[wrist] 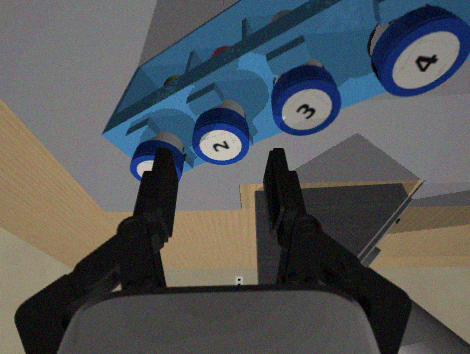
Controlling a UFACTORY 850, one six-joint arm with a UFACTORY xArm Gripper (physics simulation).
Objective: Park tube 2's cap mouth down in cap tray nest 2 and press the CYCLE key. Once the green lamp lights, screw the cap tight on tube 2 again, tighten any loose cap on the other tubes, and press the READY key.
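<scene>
Tube 2's blue cap point(221, 137), with a white top marked 2, sits on its tube in the blue rack point(117, 131). The caps marked 3 point(306, 102) and 4 point(422, 54) are also on their tubes, to the right. Another blue cap point(144, 159) at the left end is partly covered by my left finger, which hides its number. My gripper point(221, 164) is open and empty; cap 2 shows in line with the gap between the fingertips. The cap tray, the keys and the green lamp do not show in the wrist view.
A dark grey box-like object point(320, 235) lies behind the right finger, beside a wooden edge point(200, 240). The grey surface point(65, 60) extends around the rack. A small white plate with dark marks point(239, 281) shows beyond the wood.
</scene>
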